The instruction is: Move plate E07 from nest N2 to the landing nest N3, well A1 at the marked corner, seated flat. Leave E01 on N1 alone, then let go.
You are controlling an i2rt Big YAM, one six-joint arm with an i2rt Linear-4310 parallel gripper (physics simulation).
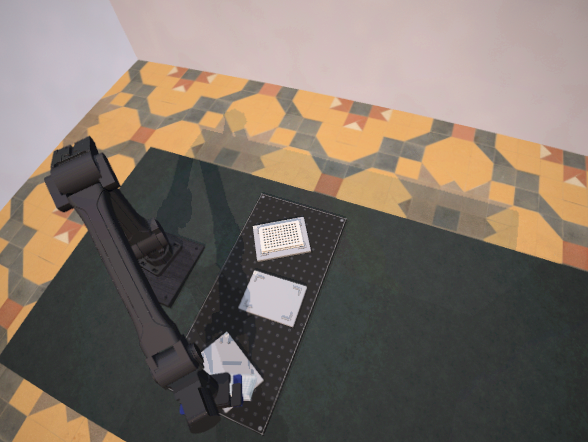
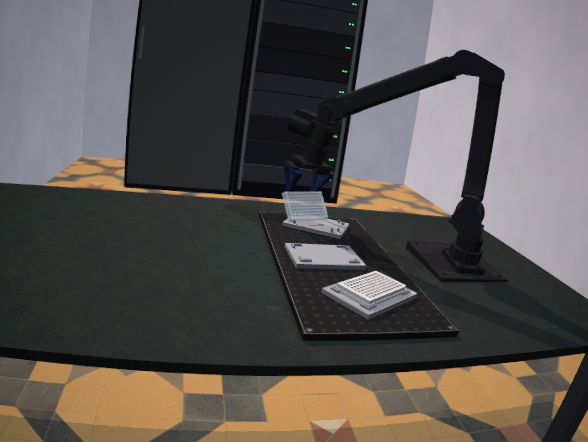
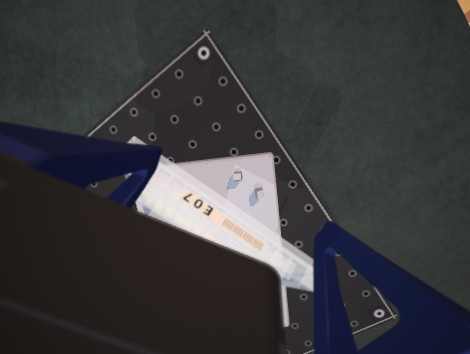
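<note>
Clear well plate E07 (image 1: 226,357) (image 2: 304,204) (image 3: 206,211) stands steeply tilted on nest N2 (image 2: 327,230) (image 3: 253,167) at the end of the black perforated board (image 1: 323,247) (image 2: 332,314) (image 3: 197,114). Its lower edge rests on the nest and its upper edge is in the air. My gripper (image 1: 228,388) (image 2: 304,188) (image 3: 243,195) is open, and its blue fingers straddle the plate's labelled upper edge without gripping it. Landing nest N3 (image 1: 273,298) (image 2: 325,255) is bare in the middle of the board. Plate E01 (image 1: 281,236) (image 2: 371,287) sits flat on N1 at the other end.
The arm's base plate (image 1: 182,266) (image 2: 430,259) stands on the dark table beside the board. A tall dark cabinet with green lights (image 2: 190,95) stands behind the table. The patterned tile floor (image 1: 456,161) lies beyond the table edge.
</note>
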